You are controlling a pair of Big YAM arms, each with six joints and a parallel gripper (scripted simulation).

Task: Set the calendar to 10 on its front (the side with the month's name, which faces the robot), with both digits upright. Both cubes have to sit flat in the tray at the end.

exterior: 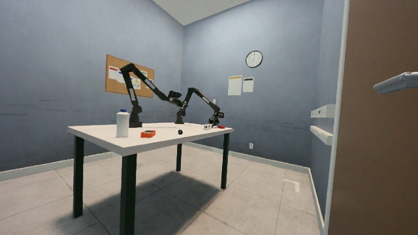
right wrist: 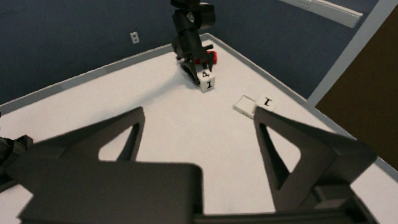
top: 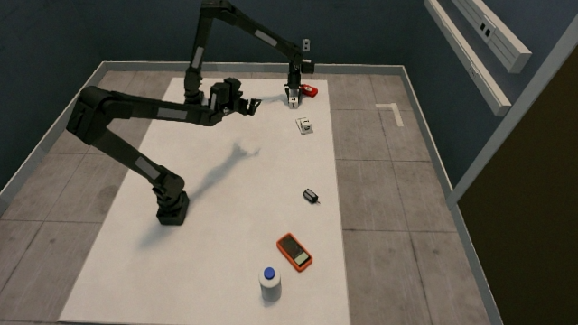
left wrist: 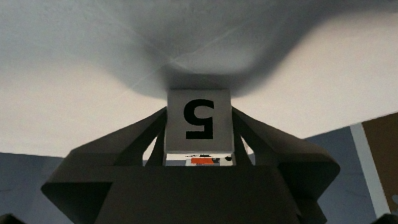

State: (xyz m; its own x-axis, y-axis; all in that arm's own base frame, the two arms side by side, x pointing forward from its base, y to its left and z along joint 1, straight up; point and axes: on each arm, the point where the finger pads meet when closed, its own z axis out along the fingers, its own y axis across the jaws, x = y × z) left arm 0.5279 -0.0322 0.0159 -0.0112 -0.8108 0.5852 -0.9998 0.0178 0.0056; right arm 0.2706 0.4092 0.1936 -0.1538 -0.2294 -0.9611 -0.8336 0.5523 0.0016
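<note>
The red box lies 10 cm ahead of my left hand and 11 cm to the left of it. Round my left hand: black object 1 cm ahead, 59 cm to the right; then orange device 8 cm behind, 81 cm to the right.
</note>
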